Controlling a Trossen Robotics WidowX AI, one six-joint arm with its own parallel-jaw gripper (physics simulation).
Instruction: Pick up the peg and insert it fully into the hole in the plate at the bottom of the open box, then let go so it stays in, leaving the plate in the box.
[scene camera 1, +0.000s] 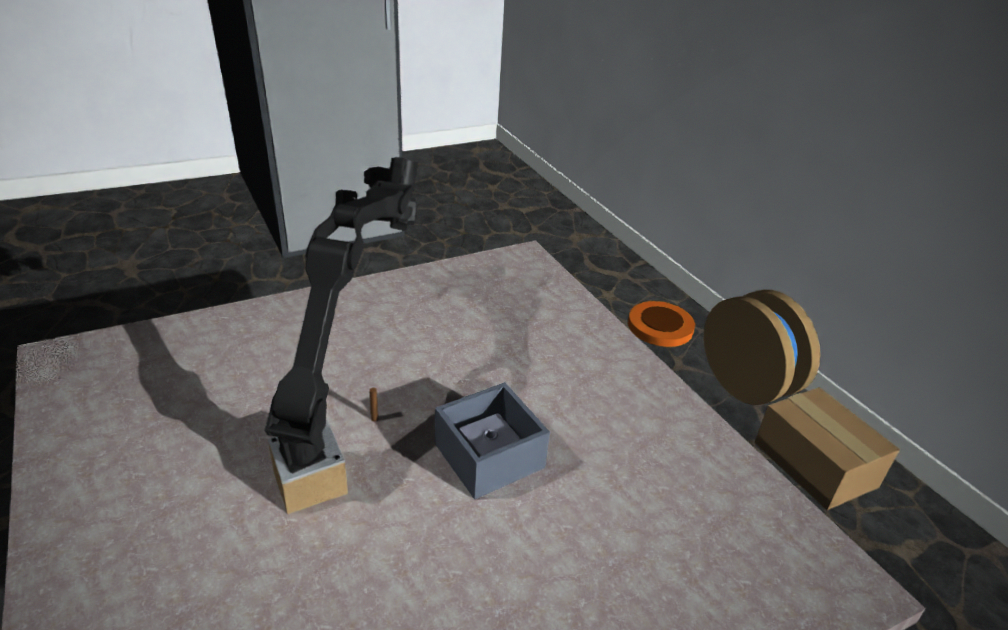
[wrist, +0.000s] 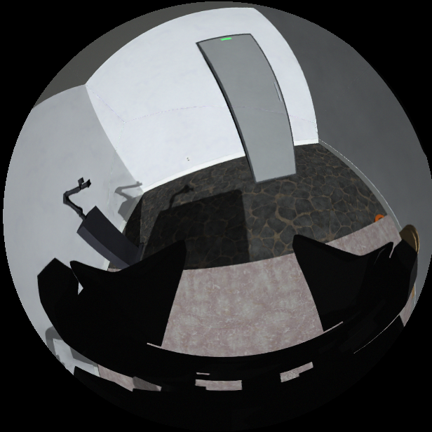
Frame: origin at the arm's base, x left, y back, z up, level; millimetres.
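Seen in the pictures: arm's base at its link origin: (scene camera 1: 302, 453).
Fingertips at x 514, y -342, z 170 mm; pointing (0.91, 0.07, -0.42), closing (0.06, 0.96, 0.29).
Note:
Offsets run from my fingertips to a thing's top centre. Level surfaces: height alone.
A brown peg {dx -411, dy +163, dz -178 mm} (scene camera 1: 373, 404) stands upright on the table, between the arm's base and the box. The blue-grey open box {dx -614, dy +9, dz -160 mm} (scene camera 1: 510, 465) stands to the right of the peg. A light grey plate {dx -614, dy +9, dz -197 mm} (scene camera 1: 473, 433) with a dark hole near its middle lies at the bottom of the box. My gripper (wrist: 241, 244) is open and empty, its two black fingers wide apart. In the scene view it is raised high, far above and behind the peg and the box; its fingers are hard to make out there. The peg and the box do not show in the wrist view.
The stone-patterned table {dz -258 mm} (scene camera 1: 631, 534) (wrist: 240, 310) carries the arm's wooden base block (scene camera 1: 315, 486). On the floor at the right are an orange ring (scene camera 1: 637, 332) (wrist: 379, 218), a large spool (scene camera 1: 745, 349) and a cardboard box (scene camera 1: 806, 453). A tall grey cabinet (scene camera 1: 327, 111) (wrist: 255, 100) stands behind the table.

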